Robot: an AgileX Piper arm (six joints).
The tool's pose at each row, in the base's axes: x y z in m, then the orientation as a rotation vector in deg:
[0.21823, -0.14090, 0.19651, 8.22, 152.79, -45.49]
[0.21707, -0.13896, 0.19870, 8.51, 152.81, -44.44]
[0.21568, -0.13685, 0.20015, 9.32, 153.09, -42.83]
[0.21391, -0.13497, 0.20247, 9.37, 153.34, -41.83]
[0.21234, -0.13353, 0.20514, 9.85, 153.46, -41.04]
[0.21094, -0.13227, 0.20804, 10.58, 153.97, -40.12]
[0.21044, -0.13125, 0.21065, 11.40, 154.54, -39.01]
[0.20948, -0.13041, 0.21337, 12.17, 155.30, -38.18]
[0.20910, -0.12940, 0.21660, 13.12, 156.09, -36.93]
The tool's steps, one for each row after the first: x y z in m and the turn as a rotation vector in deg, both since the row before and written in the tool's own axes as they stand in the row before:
[0.00028, 0.00028, -0.00312, -0.68, -0.12, 0.39]
[0.00076, 0.00078, -0.00270, -1.03, 0.15, 0.77]
[0.00081, 0.00013, -0.00337, -0.71, 0.06, 0.16]
[0.00049, -0.00033, -0.00336, -0.49, 0.08, 0.43]
[0.00024, -0.00053, -0.00341, -0.60, 0.49, 0.52]
[-0.00047, -0.00039, -0.00278, -0.72, 0.55, 0.59]
[-0.00007, -0.00065, -0.00293, -0.55, 0.77, 0.45]
[-0.00075, -0.00056, -0.00328, -0.82, 0.78, 0.63]

